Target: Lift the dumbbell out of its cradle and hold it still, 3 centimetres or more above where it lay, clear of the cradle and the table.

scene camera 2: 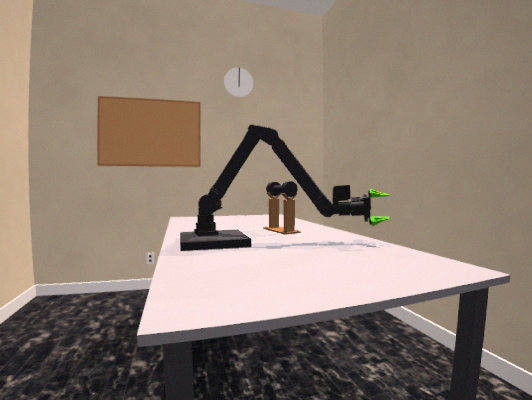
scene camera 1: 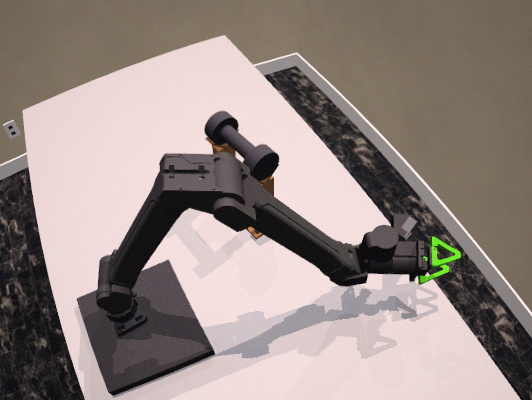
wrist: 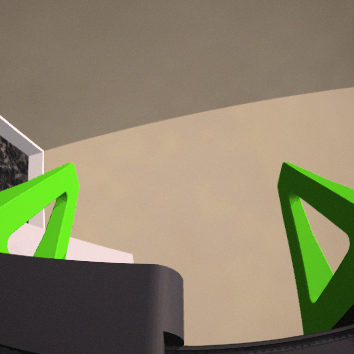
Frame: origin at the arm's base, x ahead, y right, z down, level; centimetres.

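Where they show: gripper, fingertip midpoint: (scene camera 2: 389, 206) (scene camera 1: 454, 262) (wrist: 177, 173); arm's base, link origin: (scene camera 2: 206, 233) (scene camera 1: 123, 309).
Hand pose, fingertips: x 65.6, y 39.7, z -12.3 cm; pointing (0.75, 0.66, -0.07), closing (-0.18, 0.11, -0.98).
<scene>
Things, the pixels of their top centre, and the offset from my fingertips. Level surfaces: height alone.
- dark grey dumbbell, top centre: (scene camera 1: 239, 132) (scene camera 2: 281, 181) dx -22.7, dy -51.7, dz -10.7 cm
- orange-brown cradle, top centre: (scene camera 1: 240, 149) (scene camera 2: 281, 192) dx -22.7, dy -51.7, dz -5.0 cm
- white table, surface height: dz +15.5 cm
A dark grey dumbbell (scene camera 1: 239, 140) (scene camera 2: 289, 189) lies level across the tops of the two posts of an orange-brown cradle (scene camera 1: 268, 187) (scene camera 2: 289, 216), which stands on the table. In the scene camera 1 view the arm hides part of the cradle. My gripper (scene camera 1: 454, 262) (scene camera 2: 388, 206) (wrist: 177, 173) has bright green fingers. It is open wide and empty, well to the right of the dumbbell in both scene views and above the table's height, pointing away from the cradle. The dumbbell and cradle do not show in the wrist view.
The arm's dark base plate (scene camera 1: 165, 345) (scene camera 2: 215, 241) sits on the white table (scene camera 1: 100, 130) (scene camera 2: 310, 285). In the scene camera 1 view the arm's elbow (scene camera 1: 192, 172) overlaps the cradle; in the scene camera 2 view it stands higher than the dumbbell. Walls surround the table.
</scene>
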